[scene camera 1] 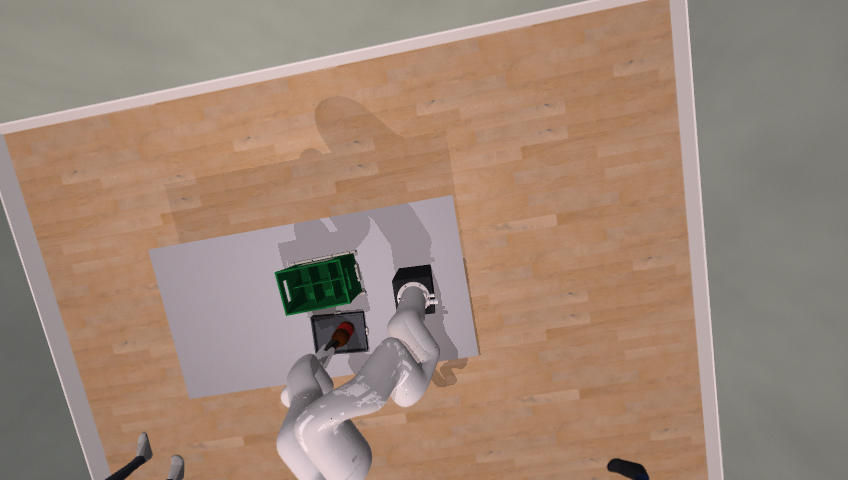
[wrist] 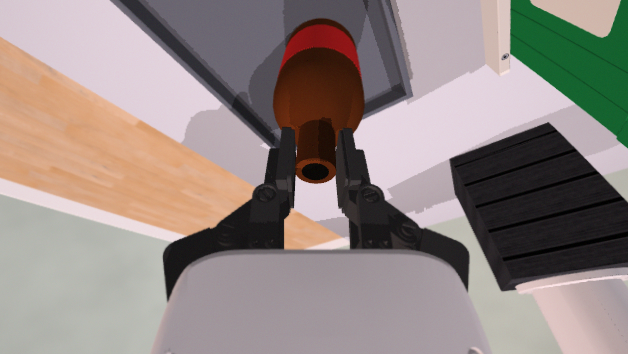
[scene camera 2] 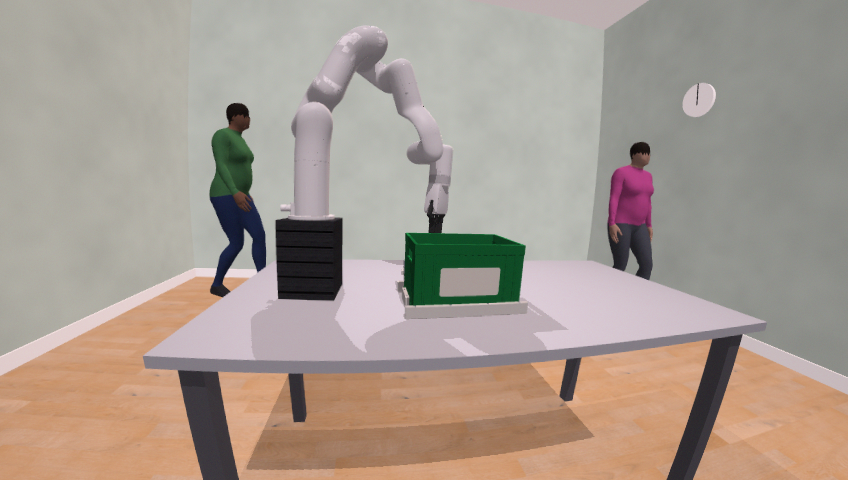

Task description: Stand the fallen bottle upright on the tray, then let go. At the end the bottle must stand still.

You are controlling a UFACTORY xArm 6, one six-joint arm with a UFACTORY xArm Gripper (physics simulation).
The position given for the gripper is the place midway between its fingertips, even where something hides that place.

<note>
In view: the gripper [scene camera 2: 434,234], a green crate [scene camera 2: 440,268], a dark grey tray [scene camera 1: 323,326] and a brown bottle [wrist: 319,91].
The green crate also shows in scene camera 1 [scene camera 1: 330,282] and in the wrist view [wrist: 574,53]. The dark grey tray is seen too in the wrist view [wrist: 237,58]. The gripper also shows in the wrist view [wrist: 316,144].
</note>
